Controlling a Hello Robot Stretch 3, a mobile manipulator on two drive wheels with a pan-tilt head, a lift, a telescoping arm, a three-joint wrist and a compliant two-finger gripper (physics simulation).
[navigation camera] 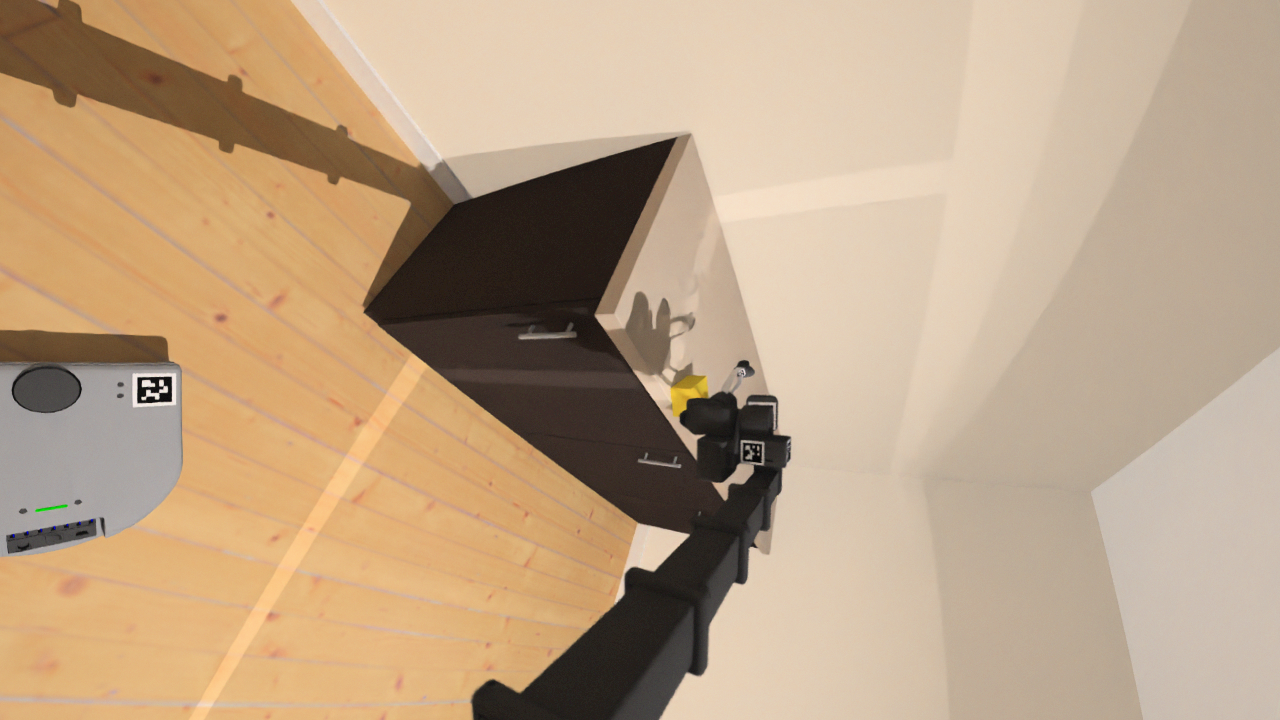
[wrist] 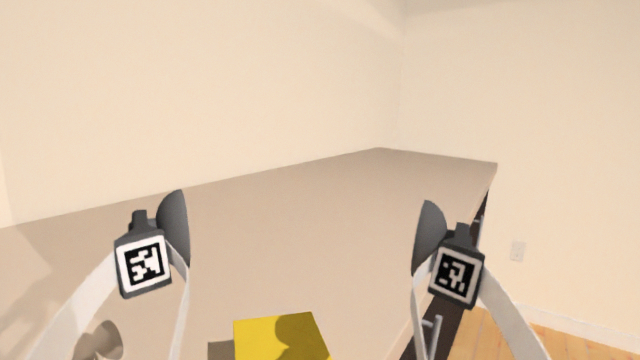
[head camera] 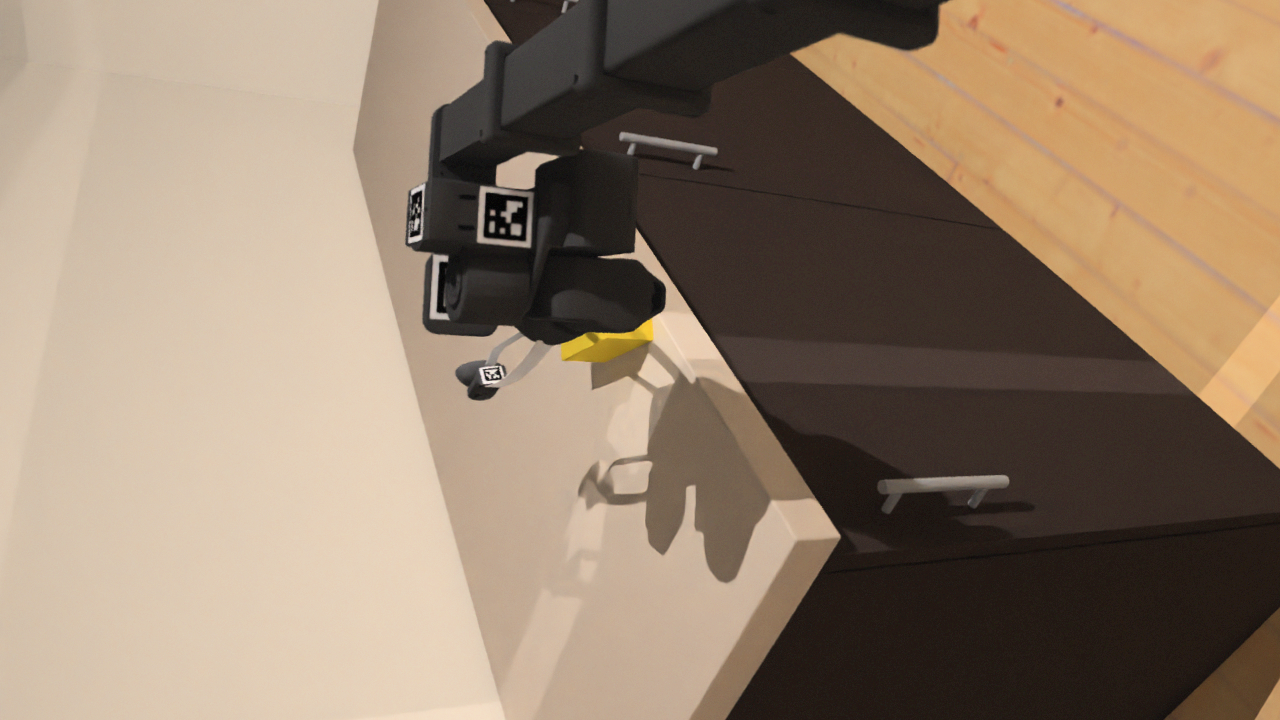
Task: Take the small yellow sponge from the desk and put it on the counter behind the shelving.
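Seen in the pictures: gripper, fingertip midpoint: (navigation camera: 745,402) (wrist: 303,222); robot's base, link origin: (navigation camera: 49,387).
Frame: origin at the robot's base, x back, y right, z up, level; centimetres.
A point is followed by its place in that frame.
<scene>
The yellow sponge (head camera: 613,343) @[x -0.9, y 78.3, z 93.9 cm] (navigation camera: 690,392) @[x 0.3, y 76.6, z 95.4 cm] (wrist: 255,340) @[x -0.8, y 84.0, z 95.5 cm] is a block resting on the beige top of the dark-fronted counter (head camera: 626,626) @[x -26.6, y 78.5, z 91.0 cm] (navigation camera: 677,237) @[x -32.9, y 79.8, z 91.0 cm] (wrist: 320,225) @[x 5.6, y 118.4, z 91.0 cm], near its front edge. In the head view the wrist covers part of it; in the wrist view it is cut off by the bottom edge. My gripper (wrist: 303,222) @[x 2.3, y 81.8, z 105.5 cm] is open and empty, its fingers wide apart above the counter top. The sponge lies below and nearer the wrist than the fingertips, not between them. In the head and navigation views one fingertip shows; the other is hidden. Shelving does not show.
A beige wall (head camera: 223,402) @[x -13.7, y 160.0, z 121.6 cm] (navigation camera: 850,313) @[x -22.6, y 147.3, z 125.4 cm] runs along the counter's back edge. Drawer handles (head camera: 944,484) @[x -10.5, y 57.0, z 74.8 cm] (navigation camera: 546,335) @[x -10.5, y 57.0, z 74.5 cm] stick out from the dark front. My arm (head camera: 716,44) @[x 8.6, y 28.4, z 115.2 cm] (navigation camera: 626,653) @[x 8.4, y 16.9, z 115.5 cm] reaches over the counter. Wooden floor (head camera: 1118,152) @[x 32.8, y 95.9, z 0.0 cm] (navigation camera: 358,537) @[x 46.8, y 57.0, z 0.0 cm] lies in front.
</scene>
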